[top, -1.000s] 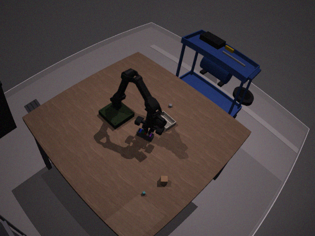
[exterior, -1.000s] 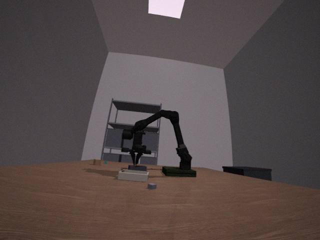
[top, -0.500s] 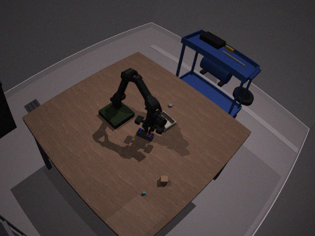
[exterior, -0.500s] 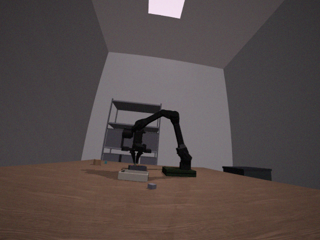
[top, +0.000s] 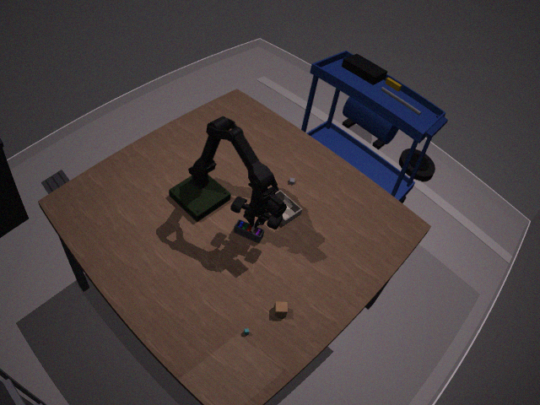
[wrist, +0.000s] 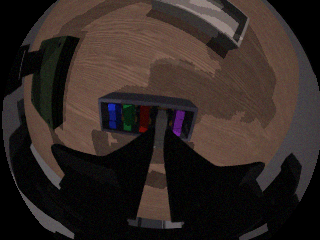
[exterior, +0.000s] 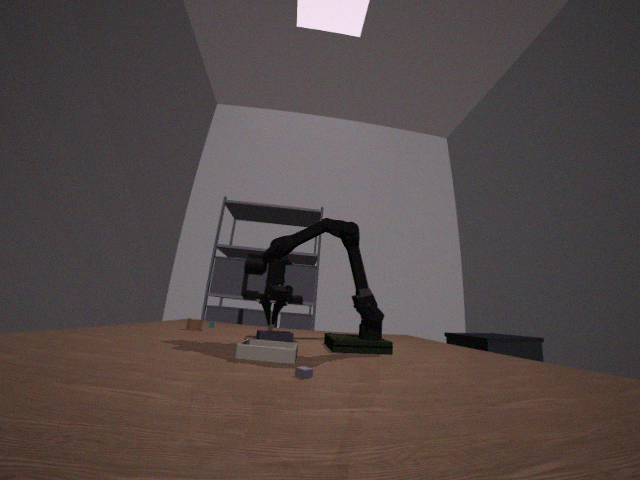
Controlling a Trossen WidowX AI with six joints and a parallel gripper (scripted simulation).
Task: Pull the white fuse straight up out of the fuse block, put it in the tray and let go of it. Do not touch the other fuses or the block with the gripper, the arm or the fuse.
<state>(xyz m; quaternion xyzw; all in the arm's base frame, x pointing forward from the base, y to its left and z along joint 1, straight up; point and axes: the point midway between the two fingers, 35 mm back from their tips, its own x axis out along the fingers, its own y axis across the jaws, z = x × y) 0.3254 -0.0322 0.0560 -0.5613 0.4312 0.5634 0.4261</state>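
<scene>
The white tray lies 19 cm to the left of my gripper tip and 6 cm below it. From my gripper tip the other things lie so: grey cube: 7 cm behind, 35 cm to the left, 5 cm below; then brown cube: 29 cm ahead, 19 cm to the right, 4 cm below; then white fuse: 1 cm below.
</scene>
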